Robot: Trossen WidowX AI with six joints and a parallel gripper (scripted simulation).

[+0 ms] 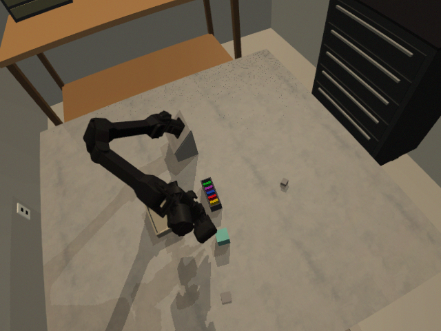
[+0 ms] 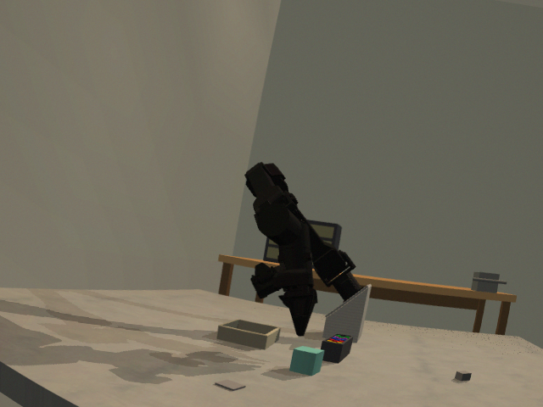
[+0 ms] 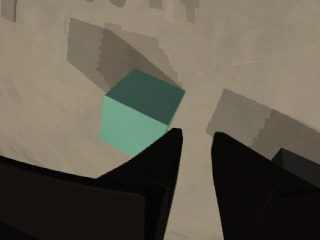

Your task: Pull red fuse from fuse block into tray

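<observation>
Right now my gripper tip is 100 mm past the red fuse, 60 mm to the right of it and 30 mm above it. The rest, counted from my gripper tip: blue fuse 120 mm behind, 70 mm to the left, 30 mm below; teal cube 40 mm ahead, 20 mm to the left, 40 mm below; purple fuse 140 mm behind, 70 mm to the left, 30 mm below.
</observation>
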